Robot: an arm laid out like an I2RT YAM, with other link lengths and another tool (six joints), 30 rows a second.
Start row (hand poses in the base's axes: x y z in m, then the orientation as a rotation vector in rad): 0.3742 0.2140 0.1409 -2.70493 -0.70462 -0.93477
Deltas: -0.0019 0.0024 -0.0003 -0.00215 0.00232 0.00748; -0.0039 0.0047 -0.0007 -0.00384 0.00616 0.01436; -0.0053 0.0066 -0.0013 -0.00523 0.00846 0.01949; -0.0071 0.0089 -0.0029 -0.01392 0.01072 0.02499; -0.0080 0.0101 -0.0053 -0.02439 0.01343 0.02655; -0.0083 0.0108 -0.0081 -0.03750 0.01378 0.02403; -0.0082 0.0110 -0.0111 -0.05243 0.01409 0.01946; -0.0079 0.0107 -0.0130 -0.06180 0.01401 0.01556; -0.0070 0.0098 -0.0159 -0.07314 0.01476 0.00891; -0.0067 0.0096 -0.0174 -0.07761 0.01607 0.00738; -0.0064 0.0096 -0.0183 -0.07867 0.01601 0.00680; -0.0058 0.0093 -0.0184 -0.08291 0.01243 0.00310
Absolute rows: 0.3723 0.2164 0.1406 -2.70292 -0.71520 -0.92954; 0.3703 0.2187 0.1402 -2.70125 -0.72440 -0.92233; 0.3689 0.2206 0.1396 -2.69995 -0.73145 -0.91773; 0.3671 0.2229 0.1380 -2.70463 -0.74380 -0.91228; 0.3662 0.2241 0.1356 -2.71337 -0.75223 -0.90688; 0.3659 0.2248 0.1328 -2.72624 -0.75767 -0.90543; 0.3660 0.2250 0.1298 -2.74194 -0.76170 -0.90425; 0.3663 0.2247 0.1279 -2.75237 -0.76295 -0.90412; 0.3672 0.2238 0.1250 -2.76643 -0.76176 -0.90316; 0.3675 0.2236 0.1235 -2.77156 -0.76250 -0.90105; 0.3678 0.2236 0.1226 -2.77282 -0.76247 -0.90113; 0.3684 0.2233 0.1225 -2.77780 -0.76121 -0.90663
